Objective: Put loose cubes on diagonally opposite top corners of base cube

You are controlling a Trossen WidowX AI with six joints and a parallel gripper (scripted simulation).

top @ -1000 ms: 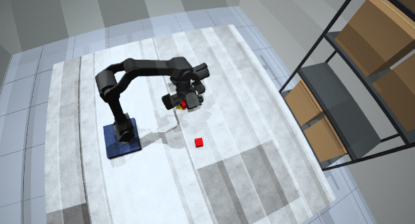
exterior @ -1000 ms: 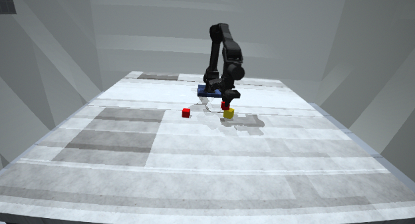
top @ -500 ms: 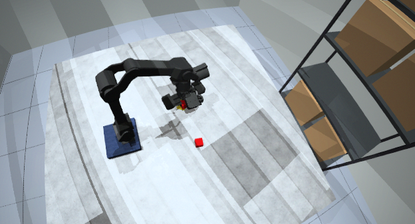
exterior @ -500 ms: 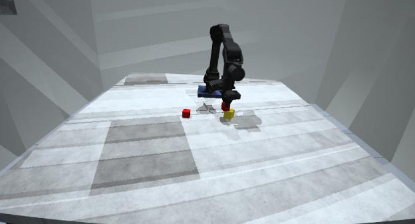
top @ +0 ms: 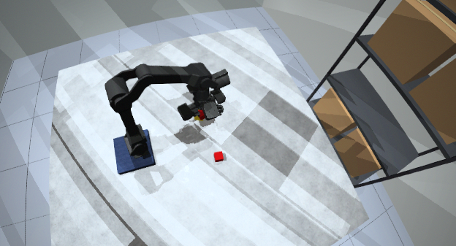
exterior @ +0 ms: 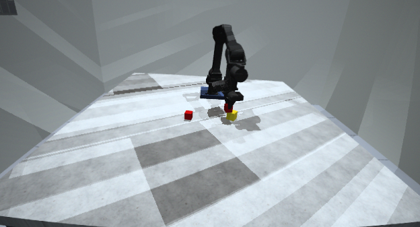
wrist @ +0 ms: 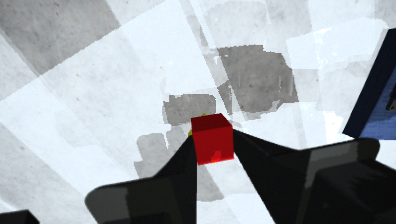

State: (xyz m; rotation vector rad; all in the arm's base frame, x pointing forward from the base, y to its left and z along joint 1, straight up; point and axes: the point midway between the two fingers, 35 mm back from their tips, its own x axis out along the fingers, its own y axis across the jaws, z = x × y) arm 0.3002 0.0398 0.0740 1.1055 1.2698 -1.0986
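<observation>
Now: gripper tip 1 cm past the yellow base cube, 3 cm to the right of it and 4 cm above it.
</observation>
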